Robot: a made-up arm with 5 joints.
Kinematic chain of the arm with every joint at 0, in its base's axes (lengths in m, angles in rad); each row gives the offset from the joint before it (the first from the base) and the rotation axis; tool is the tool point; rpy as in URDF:
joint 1: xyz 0 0 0.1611 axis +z
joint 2: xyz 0 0 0 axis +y
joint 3: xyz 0.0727 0 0.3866 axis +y
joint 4: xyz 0.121 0 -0.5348 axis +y
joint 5: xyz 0.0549 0 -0.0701 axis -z
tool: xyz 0 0 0 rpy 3.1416 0 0
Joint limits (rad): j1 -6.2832..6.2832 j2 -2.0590..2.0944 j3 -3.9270..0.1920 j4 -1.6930..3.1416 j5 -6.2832..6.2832
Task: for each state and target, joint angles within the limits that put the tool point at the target. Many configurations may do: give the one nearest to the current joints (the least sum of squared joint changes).
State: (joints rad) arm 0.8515 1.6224 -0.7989 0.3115 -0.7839
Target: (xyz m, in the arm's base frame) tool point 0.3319 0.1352 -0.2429
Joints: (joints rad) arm 0.3868 0.7559 -0.5786 0.3117 -0.7839
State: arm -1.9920 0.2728 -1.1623 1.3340 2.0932
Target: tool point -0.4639 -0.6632 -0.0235
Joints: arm -2.1812 0.8215 -1.5713 1.1442 2.0932
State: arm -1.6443 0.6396 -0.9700 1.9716 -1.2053
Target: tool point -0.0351 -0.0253 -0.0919
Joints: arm -2.5170 0.7874 -0.1905 2.0547 -1.2053
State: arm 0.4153 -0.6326 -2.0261 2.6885 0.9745
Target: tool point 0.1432 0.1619 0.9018
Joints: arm 0.8466 -0.4943 -1.8214 2.7020 0.9745
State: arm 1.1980 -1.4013 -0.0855 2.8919 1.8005
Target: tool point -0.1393 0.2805 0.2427
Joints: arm 2.0317 -0.4368 -0.4325 2.5513 1.8005
